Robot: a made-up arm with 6 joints.
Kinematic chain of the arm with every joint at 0, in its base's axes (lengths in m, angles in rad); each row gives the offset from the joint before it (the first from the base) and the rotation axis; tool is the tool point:
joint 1: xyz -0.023 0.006 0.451 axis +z
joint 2: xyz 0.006 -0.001 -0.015 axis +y
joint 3: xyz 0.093 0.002 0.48 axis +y
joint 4: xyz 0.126 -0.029 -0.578 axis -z
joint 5: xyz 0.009 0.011 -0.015 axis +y
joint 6: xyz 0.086 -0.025 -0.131 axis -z
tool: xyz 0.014 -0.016 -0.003
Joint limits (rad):
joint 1: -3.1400..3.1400
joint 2: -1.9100..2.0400
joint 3: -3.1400..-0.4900
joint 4: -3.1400..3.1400
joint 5: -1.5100..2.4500
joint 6: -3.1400..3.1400
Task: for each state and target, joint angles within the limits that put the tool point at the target. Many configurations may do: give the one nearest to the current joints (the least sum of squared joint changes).
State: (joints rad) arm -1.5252 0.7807 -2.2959 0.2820 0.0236 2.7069
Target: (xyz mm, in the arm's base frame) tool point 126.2 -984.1 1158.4
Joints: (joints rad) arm -1.3680 0.5671 -2.3821 0.2694 -0.0016 2.7096
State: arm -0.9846 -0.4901 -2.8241 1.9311 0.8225 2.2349
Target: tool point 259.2 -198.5 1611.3
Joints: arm -0.7016 -0.0221 -2.5863 1.9191 0.8712 2.2250
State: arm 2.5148 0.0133 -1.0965 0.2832 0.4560 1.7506
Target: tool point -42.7 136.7 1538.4
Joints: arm 2.2435 -0.6932 -1.7641 0.3150 0.2389 1.7028
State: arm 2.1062 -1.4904 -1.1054 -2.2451 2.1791 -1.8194
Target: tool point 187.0 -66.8 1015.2
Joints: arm 2.0072 -1.6322 -0.5985 -2.1579 2.3253 -1.8507
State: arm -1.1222 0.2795 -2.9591 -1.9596 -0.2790 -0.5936
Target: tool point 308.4 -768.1 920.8
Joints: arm -1.3075 0.3101 -1.9429 -2.3021 -0.8862 -0.6455
